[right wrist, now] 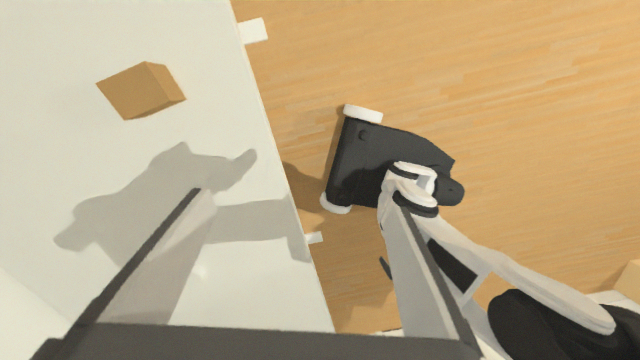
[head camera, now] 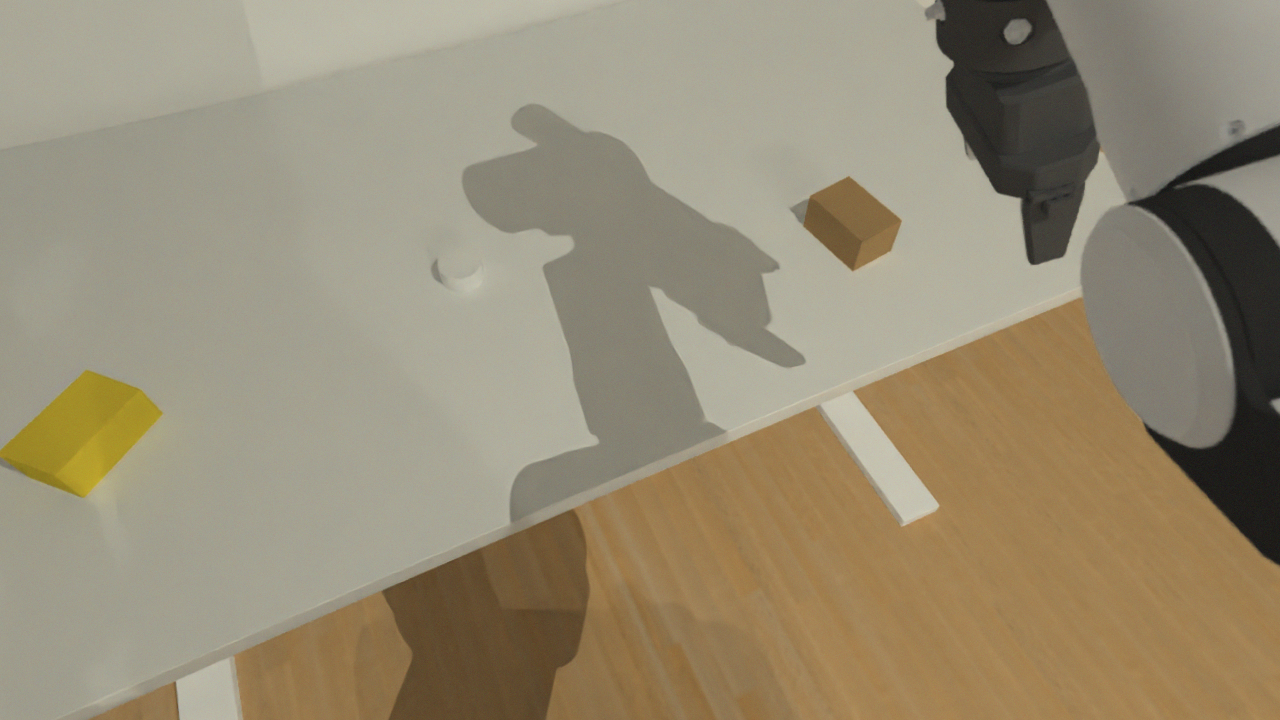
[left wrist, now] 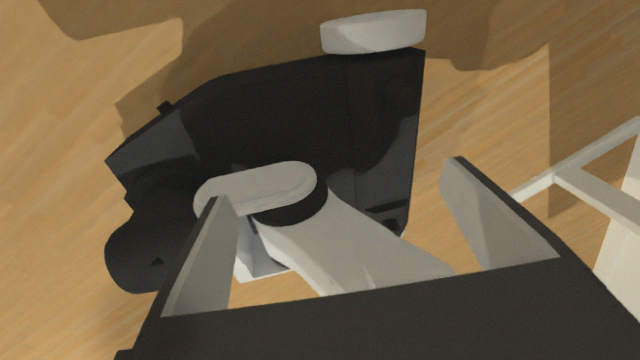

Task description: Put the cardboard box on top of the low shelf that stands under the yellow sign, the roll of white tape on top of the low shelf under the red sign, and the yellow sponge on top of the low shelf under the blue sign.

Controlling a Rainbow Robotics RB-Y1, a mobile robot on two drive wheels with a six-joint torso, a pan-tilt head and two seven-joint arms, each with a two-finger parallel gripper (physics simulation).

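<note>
The brown cardboard box lies on the white table, right of the middle in the head view. The roll of white tape lies flat near the middle; a bit of it shows beside a finger in the right wrist view. The yellow sponge lies at the far left. My right gripper is open and empty, above the table's front edge area, right of the box in the head view. My left gripper is open and empty, away from the objects. The shelves and signs do not show.
A pale wall stands behind the table. White table feet reach out over the wooden floor. My black wheeled base stands beside the table's front edge. White bars show in the left wrist view.
</note>
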